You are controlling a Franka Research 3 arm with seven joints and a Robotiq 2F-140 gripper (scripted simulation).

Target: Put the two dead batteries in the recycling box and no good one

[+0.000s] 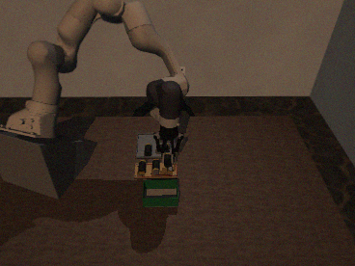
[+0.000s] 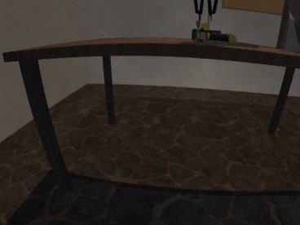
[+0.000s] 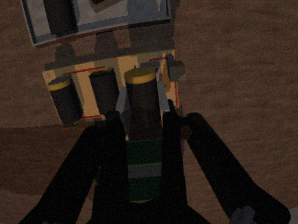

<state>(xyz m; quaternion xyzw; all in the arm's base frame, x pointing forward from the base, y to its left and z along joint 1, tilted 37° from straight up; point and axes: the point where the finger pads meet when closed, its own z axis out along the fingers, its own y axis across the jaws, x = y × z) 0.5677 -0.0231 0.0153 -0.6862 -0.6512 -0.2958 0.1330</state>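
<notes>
Right now my hand is 4 cm short of the yellow bulb, 3 cm to the right of it and 1 cm above it. Round my hand: grey tray: 6 cm behind, 17 cm to the left, 9 cm below; then green recycling box: 3 cm behind, 16 cm to the right, 8 cm below.
</notes>
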